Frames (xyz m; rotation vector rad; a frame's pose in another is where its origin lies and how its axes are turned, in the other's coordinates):
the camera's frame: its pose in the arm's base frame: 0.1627 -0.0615 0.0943 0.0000 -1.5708 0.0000
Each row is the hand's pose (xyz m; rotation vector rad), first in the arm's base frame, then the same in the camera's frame.
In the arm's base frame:
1: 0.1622 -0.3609 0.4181 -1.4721 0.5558 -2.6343
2: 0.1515 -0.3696 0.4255 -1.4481 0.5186 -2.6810
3: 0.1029 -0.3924 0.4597 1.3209 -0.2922 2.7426
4: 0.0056 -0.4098 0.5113 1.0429 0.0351 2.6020
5: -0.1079 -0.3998 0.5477 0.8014 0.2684 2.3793
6: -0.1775 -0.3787 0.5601 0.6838 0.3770 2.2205
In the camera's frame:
1: 0.3238 -0.2994 0.0005 2.7919 -0.4542 0.7902
2: 0.3312 -0.3081 0.0112 2.7903 -0.4034 0.8332
3: 0.3654 -0.3309 0.0598 2.7799 -0.1125 0.9726
4: 0.4170 -0.3483 0.1571 2.6630 0.3753 1.1391
5: 0.4534 -0.3383 0.2706 2.4481 0.8255 1.2144
6: 0.4658 -0.3172 0.3402 2.2932 1.0701 1.2133

